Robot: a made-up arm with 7 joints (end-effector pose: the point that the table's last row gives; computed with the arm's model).
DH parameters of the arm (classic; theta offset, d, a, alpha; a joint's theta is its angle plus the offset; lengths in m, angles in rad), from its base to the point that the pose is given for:
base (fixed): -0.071 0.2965 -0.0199 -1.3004
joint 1: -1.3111 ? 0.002 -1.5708
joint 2: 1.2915 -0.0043 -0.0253 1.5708
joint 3: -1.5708 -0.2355 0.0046 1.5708
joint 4: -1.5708 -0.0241 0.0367 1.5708
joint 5: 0 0.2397 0.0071 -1.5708
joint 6: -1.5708 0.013 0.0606 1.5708
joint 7: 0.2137 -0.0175 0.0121 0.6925
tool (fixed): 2.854 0.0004 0 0
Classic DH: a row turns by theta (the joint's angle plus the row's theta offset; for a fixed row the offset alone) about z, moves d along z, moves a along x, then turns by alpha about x.
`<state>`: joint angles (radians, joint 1 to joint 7).
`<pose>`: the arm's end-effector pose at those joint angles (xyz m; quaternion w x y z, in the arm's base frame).
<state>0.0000 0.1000 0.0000 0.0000 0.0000 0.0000 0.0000</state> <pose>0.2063 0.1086 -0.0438 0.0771 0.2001 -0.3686 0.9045</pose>
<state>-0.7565 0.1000 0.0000 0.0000 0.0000 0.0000 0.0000</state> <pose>0.3893 0.0291 0.1952 0.0351 -0.1734 -0.3669 0.9133</pose>
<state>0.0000 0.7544 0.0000 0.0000 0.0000 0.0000 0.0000</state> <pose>0.2282 0.2776 0.0421 0.0826 0.1842 -0.6466 0.7356</pose>
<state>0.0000 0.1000 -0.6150 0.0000 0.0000 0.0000 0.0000</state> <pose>0.1424 -0.0664 -0.0456 0.3635 0.1048 -0.3400 0.8610</pose>
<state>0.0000 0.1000 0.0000 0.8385 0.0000 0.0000 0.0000</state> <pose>0.0099 0.1298 -0.2113 0.1821 0.5644 -0.3067 0.7444</pose>
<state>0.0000 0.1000 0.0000 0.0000 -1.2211 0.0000 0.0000</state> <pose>0.2058 0.0757 -0.0454 0.0461 0.1735 0.2288 0.9568</pose>
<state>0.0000 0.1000 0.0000 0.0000 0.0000 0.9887 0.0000</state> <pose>0.1477 0.1139 -0.0830 0.1980 0.6210 -0.2896 0.7009</pose>
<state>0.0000 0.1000 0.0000 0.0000 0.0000 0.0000 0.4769</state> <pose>0.2041 0.1137 -0.0427 0.1513 -0.2616 0.3670 -0.8798</pose>
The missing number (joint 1, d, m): 0.0642
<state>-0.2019 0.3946 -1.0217 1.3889 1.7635 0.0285 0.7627</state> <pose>-0.0176 0.2550 -0.1881 0.4751 -0.2556 -0.8419 -0.0123</pose>
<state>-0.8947 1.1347 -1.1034 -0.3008 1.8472 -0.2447 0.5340</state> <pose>0.2437 0.0458 0.1386 0.0017 -0.6700 -0.7250 -0.1596</pose>
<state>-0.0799 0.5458 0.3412 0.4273 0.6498 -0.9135 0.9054</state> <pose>0.1968 0.3159 0.0196 0.3361 0.1331 0.6544 -0.6641</pose>
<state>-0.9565 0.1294 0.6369 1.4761 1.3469 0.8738 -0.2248</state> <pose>0.2803 0.1341 -0.1015 0.2477 0.7255 -0.5232 0.3722</pose>
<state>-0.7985 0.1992 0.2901 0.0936 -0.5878 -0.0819 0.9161</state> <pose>0.4047 0.1378 0.1954 0.3764 -0.0630 -0.0750 -0.9213</pose>
